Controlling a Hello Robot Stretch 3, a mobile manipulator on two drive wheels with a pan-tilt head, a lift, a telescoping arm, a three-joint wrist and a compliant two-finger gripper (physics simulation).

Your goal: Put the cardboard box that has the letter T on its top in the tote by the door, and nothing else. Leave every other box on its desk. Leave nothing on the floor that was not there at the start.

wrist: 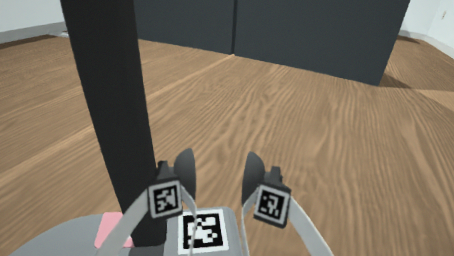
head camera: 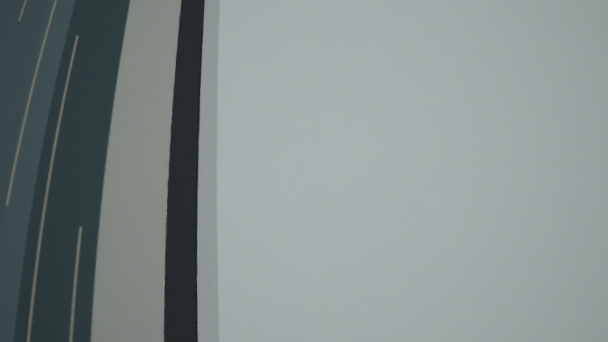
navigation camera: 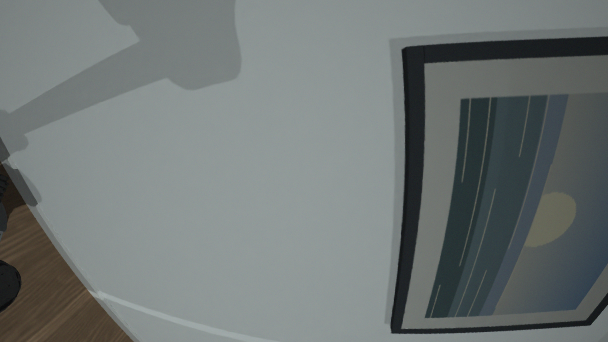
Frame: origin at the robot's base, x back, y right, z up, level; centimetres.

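Seen in the pictures: gripper, fingertip midpoint: (wrist: 219,168).
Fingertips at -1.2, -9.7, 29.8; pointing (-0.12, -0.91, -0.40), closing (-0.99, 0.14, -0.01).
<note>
A point is followed by its place in that frame, as x, y, z.
My gripper (wrist: 219,168) @(-1.2, -9.7, 29.8) is open in the wrist view, its two dark fingertips apart with wooden floor showing between them and nothing held. The cardboard box with the letter T, the tote, the door and the desks with the other boxes do not show in the head, navigation or wrist views.
A framed picture (head camera: 183,175) @(29.5, 17.7, 132.2) (navigation camera: 414,150) @(22.5, 22.6, 132.0) hangs on a pale wall (head camera: 400,170) @(32.3, 18.6, 114.6) (navigation camera: 275,190) @(28.6, 21.1, 111.6). A dark robot part is at the navigation view's left edge. In the wrist view, the black mast (wrist: 112,100) @(6.5, -11.6, 35.1) stands left and a large dark panelled block (wrist: 310,40) @(-68.4, -122.9, 17.9) stands across the floor (wrist: 320,130) @(-44.2, -56.9, 0.0).
</note>
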